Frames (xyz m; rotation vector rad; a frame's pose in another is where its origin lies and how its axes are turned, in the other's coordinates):
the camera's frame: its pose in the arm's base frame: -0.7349 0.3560 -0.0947 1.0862 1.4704 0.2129
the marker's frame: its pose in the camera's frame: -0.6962 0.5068 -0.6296 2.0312 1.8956 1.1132
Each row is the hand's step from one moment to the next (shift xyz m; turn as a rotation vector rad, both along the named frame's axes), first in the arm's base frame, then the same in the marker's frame.
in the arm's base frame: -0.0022 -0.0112 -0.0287 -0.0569 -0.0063 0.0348
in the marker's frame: -0.0210 0.0200 -0.0105 -0.0260 -0.0602 0.0136
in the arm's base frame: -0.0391 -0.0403 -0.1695 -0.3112 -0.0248 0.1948
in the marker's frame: -0.1378 0.1098 -0.0291 -0.1373 -0.3311 0.0834
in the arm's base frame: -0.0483 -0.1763 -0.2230 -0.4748 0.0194 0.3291
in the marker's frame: -0.2105 0.1207 -0.1558 -0.1765 -0.5195 0.1820
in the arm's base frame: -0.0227 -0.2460 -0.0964 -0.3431 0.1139 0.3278
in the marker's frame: -0.1360 0.0162 -0.2271 -0.0504 -0.4286 0.2279
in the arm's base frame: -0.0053 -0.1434 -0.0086 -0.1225 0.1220 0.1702
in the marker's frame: -0.0459 -0.0253 -0.1339 0.0333 -0.1798 0.1594
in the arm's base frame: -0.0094 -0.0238 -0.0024 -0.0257 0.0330 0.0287
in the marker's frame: -0.0148 -0.0080 -0.0194 0.0049 -0.0305 0.0403
